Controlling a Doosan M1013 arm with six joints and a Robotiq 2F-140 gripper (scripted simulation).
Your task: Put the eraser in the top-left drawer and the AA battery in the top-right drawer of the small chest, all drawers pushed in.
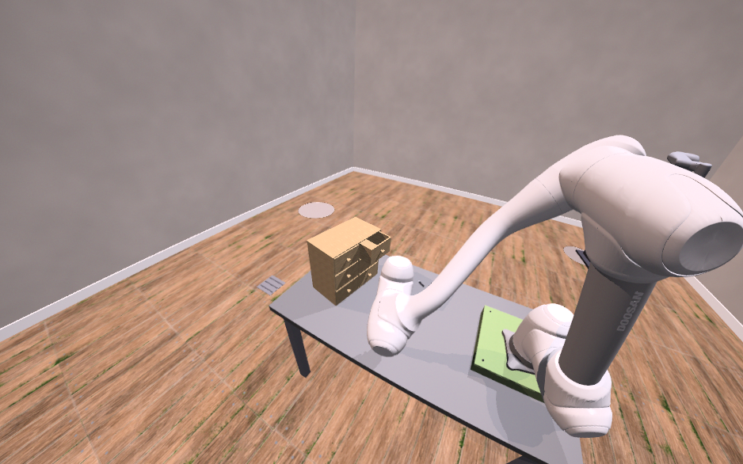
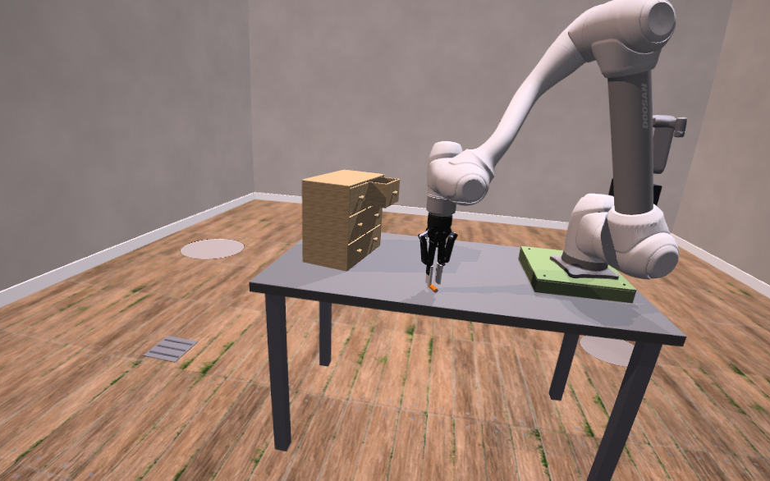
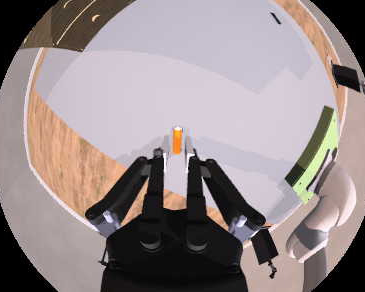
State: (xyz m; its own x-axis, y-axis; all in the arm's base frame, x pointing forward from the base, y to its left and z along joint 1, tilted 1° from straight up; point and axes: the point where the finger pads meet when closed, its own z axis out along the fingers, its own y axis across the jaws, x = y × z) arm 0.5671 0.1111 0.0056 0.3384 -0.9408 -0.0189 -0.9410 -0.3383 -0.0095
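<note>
The orange AA battery lies 50 mm below my hand. From my hand the other things lie so: small dark object: 420 mm to the right, 90 mm behind, 50 mm below; eraser: 330 mm ahead, 280 mm to the right, 160 mm above.
</note>
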